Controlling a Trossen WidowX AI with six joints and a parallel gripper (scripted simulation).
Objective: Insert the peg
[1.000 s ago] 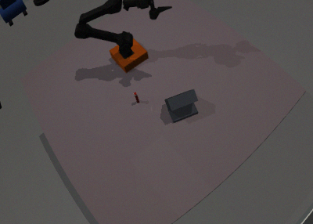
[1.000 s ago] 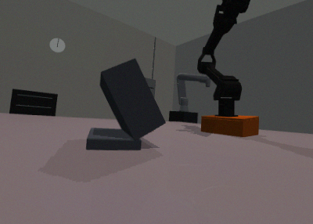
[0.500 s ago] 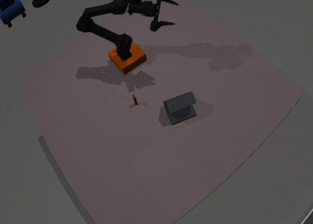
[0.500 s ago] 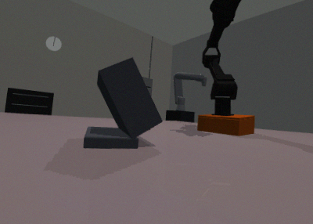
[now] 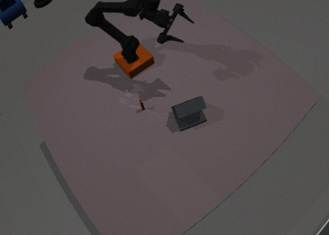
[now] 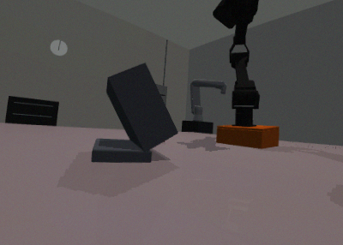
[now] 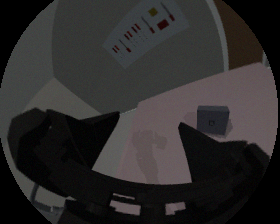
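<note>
My gripper tip is now 30 cm above the red peg, 28 cm to the left of it and 3 cm past it. Round my gripper tip: dark grey sloped panel 28 cm below, 14 cm ahead, 13 cm to the right.
</note>
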